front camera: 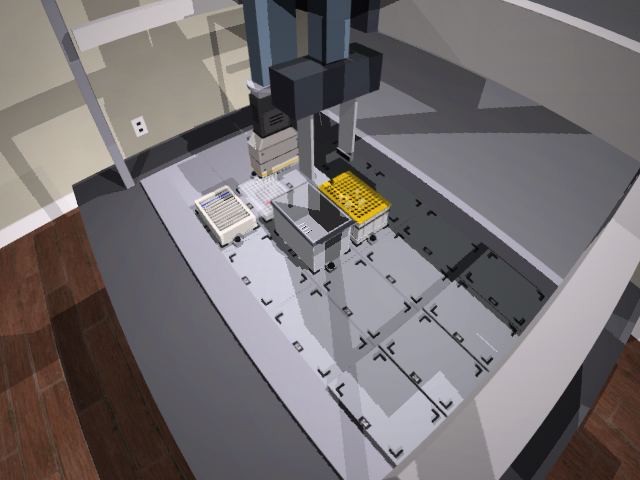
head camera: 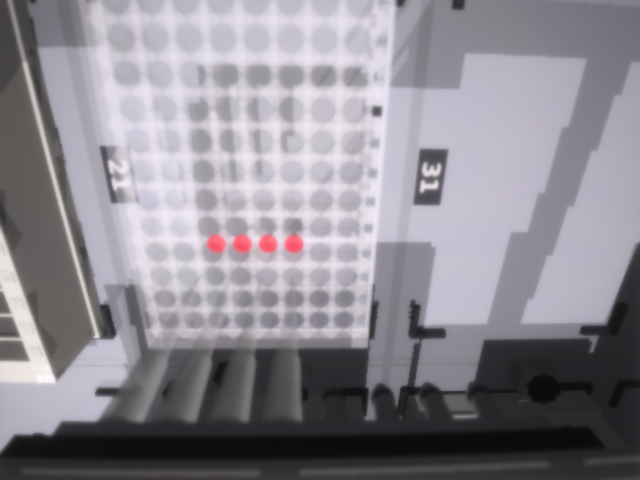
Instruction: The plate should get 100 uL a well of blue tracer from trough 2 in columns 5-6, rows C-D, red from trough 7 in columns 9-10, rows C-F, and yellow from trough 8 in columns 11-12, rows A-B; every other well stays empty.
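Note:
The clear 96-well plate (front camera: 248,188) (head camera: 382,31) lies under the pipetting head (front camera: 273,149). In the head view four red wells (head camera: 267,243) stand side by side in the ninth line from the top, at the third to sixth places; no blue or yellow shows in the wells. Four tips (head camera: 232,382) on the left channels reach down over the plate's near end; no red shows in them, and their ends are faint. The trough rack (front camera: 224,214) (head camera: 56,248) stands left of the plate, with a blue strip (front camera: 215,199) near its back. The plate gripper (front camera: 326,166) hangs beside the head, open and empty.
A tall grey open bin (front camera: 294,238) stands in front of the plate. A yellow tip rack (front camera: 379,199) with several pale spots stands right of the bin. Four bare channels (head camera: 382,395) show right of the tips. Corner brackets and black knobs (head camera: 542,388) stand on the deck.

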